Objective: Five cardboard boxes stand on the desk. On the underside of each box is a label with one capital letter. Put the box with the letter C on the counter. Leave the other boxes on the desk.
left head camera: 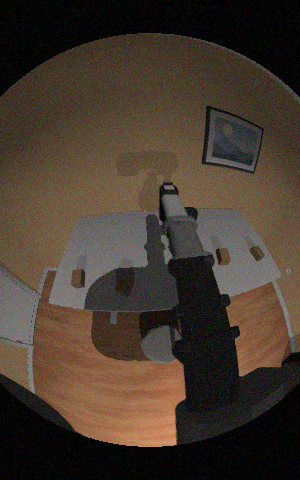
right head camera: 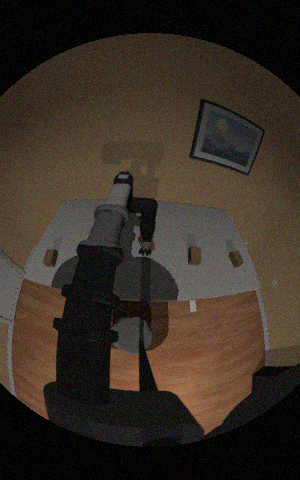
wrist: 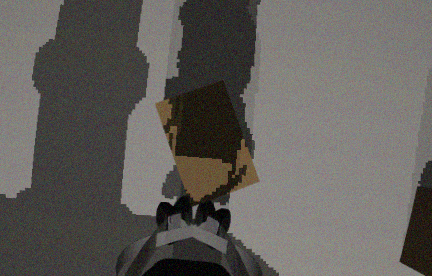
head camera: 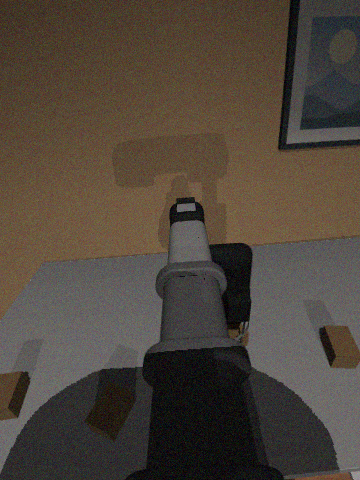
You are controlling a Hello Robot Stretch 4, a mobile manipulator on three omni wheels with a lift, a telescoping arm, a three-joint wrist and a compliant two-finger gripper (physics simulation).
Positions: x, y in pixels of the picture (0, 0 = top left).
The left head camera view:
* grey desk: 104, 246
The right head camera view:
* grey desk: 164, 275
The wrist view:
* my gripper: 193, 212
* grey desk: 327, 104
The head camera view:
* my gripper: 231, 356
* framed picture: 313, 106
